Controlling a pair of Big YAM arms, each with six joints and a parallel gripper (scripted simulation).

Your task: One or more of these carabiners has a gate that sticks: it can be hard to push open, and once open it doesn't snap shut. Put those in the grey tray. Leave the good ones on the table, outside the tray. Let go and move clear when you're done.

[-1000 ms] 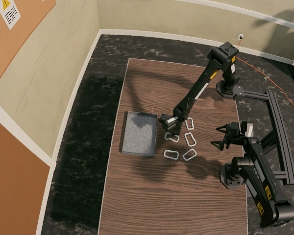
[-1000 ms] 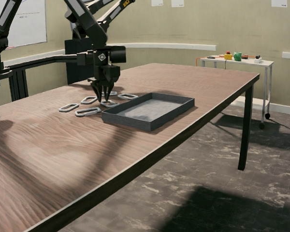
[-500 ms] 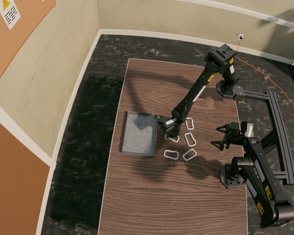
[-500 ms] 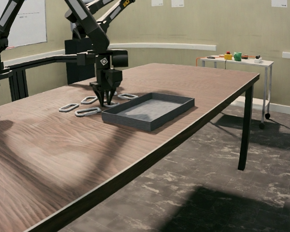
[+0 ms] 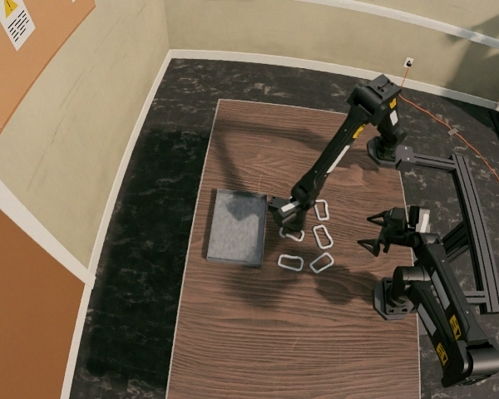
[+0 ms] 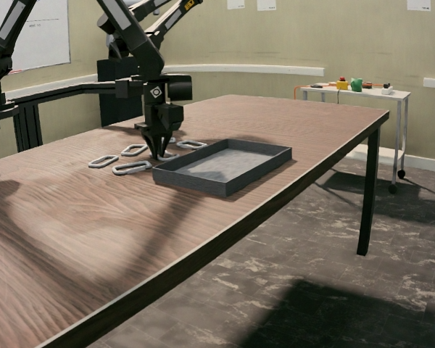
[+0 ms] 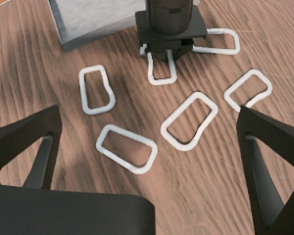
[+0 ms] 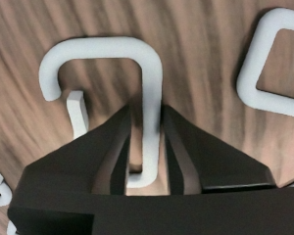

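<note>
My right hand is 210 mm short of the grey tray and 30 mm to the right of it.
</note>
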